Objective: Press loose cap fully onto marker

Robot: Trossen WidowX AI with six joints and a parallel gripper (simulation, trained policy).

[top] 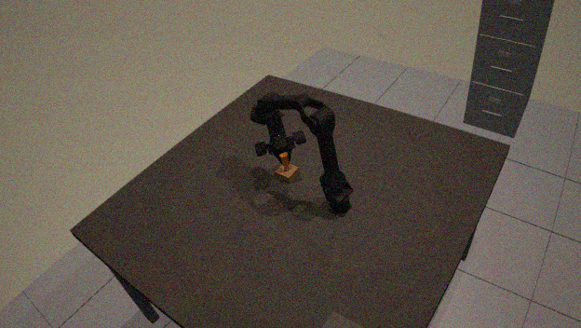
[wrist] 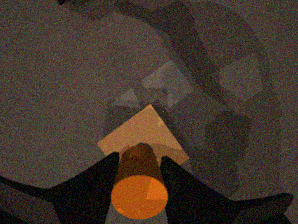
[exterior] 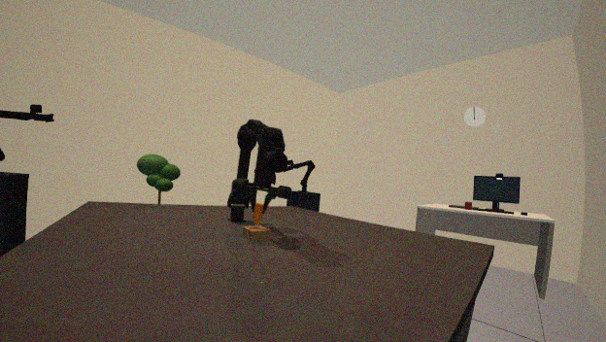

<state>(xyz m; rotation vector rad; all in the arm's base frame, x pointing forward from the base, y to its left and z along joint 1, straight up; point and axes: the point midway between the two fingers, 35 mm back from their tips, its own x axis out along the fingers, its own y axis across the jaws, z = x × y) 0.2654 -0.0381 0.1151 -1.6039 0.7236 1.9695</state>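
My gripper tip is 10 mm short of the orange marker, 10 mm to the left of it and 20 mm above it. Round my gripper tip: orange cap: 10 mm ahead, 10 mm to the right, 10 mm above; tan holder block: 10 mm ahead, 10 mm to the right, 70 mm below.
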